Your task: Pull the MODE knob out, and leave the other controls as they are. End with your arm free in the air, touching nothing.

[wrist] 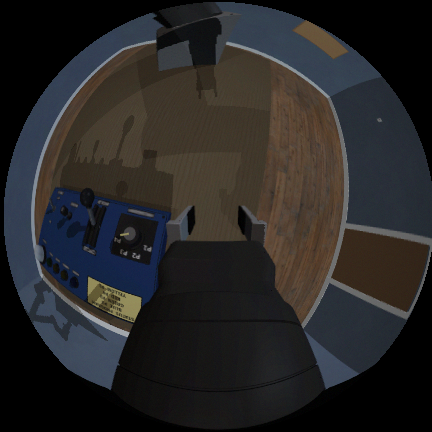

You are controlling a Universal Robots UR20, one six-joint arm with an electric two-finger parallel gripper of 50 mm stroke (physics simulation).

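Frame: origin at the arm's base, x ahead, y left, z up, level; centimetres.
Seen in the pictures: gripper, fingertip midpoint: point(216, 214).
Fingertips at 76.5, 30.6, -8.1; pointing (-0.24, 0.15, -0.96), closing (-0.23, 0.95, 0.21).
Observation:
A point is followed by its place in that frame, as x, y, z.
A blue control panel point(107, 274) @[94.9, 11.6, -17.5] lies at the lower left in the wrist view. On it, a round grey knob with a pale pointer point(131, 234) @[84.3, 17.0, -19.3] sits on a black square plate point(145, 256) @[88.7, 20.4, -20.5] marked with P labels. A small dark knob point(65, 212) @[84.7, -6.4, -19.1] stands near the panel's far left corner. The other small labels are too small to read, so I cannot tell which control is marked MODE. My gripper point(216, 214) @[76.5, 30.6, -8.2] is open and empty, in the air to the right of the panel, touching nothing that I can see. Its body hides the area below.
A black ball-topped lever point(87, 197) @[78.9, 5.8, -15.9] rises from a slotted plate. Several dark round controls point(64, 275) @[99.9, -3.1, -13.6] line the panel's lower left, with a pale round one point(40, 253) @[99.0, -18.0, -12.4] at the edge. A yellow label point(114, 299) @[99.6, 14.1, -15.0] is on the panel. The robot's base point(175, 52) @[16.9, 1.7, -21.1] stands at the top.

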